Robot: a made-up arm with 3 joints. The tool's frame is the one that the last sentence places. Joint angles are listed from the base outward.
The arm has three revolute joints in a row. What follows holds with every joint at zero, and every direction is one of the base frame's. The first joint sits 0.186 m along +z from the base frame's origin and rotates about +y. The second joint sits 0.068 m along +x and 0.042 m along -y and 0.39 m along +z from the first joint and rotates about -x. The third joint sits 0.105 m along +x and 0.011 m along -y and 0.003 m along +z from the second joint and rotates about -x. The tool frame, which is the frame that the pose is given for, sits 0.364 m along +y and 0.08 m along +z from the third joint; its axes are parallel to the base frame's.
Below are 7 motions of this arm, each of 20 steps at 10 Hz.
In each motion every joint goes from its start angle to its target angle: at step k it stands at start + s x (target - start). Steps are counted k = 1, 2, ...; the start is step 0. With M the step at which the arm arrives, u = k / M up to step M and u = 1 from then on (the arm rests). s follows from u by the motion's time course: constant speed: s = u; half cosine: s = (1 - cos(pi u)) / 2; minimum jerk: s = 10 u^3 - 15 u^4 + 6 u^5.
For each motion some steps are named. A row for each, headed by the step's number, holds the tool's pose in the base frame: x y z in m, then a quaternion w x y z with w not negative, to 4 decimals.
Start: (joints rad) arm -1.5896 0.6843 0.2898
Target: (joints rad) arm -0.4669 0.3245 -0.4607
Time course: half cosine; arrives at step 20
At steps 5, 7, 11, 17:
5: -0.1629 0.2595 0.3847 0.6952 -0.2987 -0.6007 -0.2581
7: -0.1762 0.2853 0.4185 0.7565 -0.2638 -0.5651 -0.1970
11: -0.1845 0.3198 0.5348 0.8792 -0.1474 -0.4468 -0.0749
17: -0.1044 0.3056 0.7084 0.9647 0.0365 -0.2608 0.0099

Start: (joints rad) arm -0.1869 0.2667 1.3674
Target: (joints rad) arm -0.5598 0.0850 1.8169
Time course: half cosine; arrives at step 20
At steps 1, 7, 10, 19, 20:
1: 0.1648 0.0044 0.2454 0.6807 -0.7264 -0.0646 -0.0689
7: 0.1591 -0.0223 0.2581 0.6504 -0.7458 -0.0945 -0.1084
10: 0.1530 -0.0452 0.2698 0.6230 -0.7598 -0.1177 -0.1435
19: 0.1343 -0.0948 0.2976 0.5591 -0.7821 -0.1600 -0.2238
20: 0.1340 -0.0954 0.2979 0.5583 -0.7823 -0.1605 -0.2249

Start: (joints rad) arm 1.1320 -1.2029 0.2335
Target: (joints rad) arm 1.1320 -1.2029 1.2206
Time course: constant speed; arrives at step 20
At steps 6, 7, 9, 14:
6: 0.6803 0.1859 0.3142 0.7967 0.2788 0.5062 -0.1771
7: 0.6695 0.1999 0.3091 0.8033 0.2591 0.5104 -0.1646
9: 0.6461 0.2261 0.2981 0.8151 0.2191 0.5179 -0.1392
14: 0.5784 0.2792 0.2664 0.8359 0.1171 0.5311 -0.0744

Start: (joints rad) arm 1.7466 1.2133 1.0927
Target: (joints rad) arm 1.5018 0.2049 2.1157
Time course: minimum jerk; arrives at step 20
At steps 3, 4, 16, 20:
3: 0.0475 -0.2283 0.0024 0.2615 -0.5894 0.3100 0.6987
4: 0.0489 -0.2288 0.0027 0.2626 -0.5921 0.3088 0.6965
16: 0.0841 -0.2411 0.0174 0.2901 -0.6658 0.2746 0.6302
20: 0.0860 -0.2417 0.0185 0.2917 -0.6703 0.2723 0.6256

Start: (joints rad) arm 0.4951 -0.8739 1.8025
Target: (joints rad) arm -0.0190 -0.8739 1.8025
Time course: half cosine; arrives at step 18
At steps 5, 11, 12, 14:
5: 0.2140 0.2307 0.2468 0.8760 -0.4387 0.1791 0.0897
11: 0.1920 0.2307 0.2985 0.8916 -0.4465 0.0671 0.0336
12: 0.1873 0.2307 0.3062 0.8928 -0.4471 0.0489 0.0245
14: 0.1786 0.2307 0.3187 0.8939 -0.4477 0.0184 0.0092

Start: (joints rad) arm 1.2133 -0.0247 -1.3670
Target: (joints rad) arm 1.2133 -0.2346 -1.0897
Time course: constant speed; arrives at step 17
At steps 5, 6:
5: 0.7769 -0.0597 0.2915 0.6357 0.5204 0.4412 -0.3611
6: 0.7768 -0.0583 0.2915 0.6368 0.5191 0.4419 -0.3602

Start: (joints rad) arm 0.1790 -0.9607 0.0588
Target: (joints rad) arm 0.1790 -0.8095 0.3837
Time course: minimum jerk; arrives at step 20
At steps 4, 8, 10, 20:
4: 0.2972 0.1213 0.8571 0.9023 0.4217 0.0810 -0.0378
8: 0.2931 0.1605 0.8341 0.9266 0.3652 0.0832 -0.0328
10: 0.2896 0.1861 0.8152 0.9416 0.3246 0.0845 -0.0291
20: 0.2784 0.2467 0.7528 0.9735 0.2104 0.0874 -0.0189

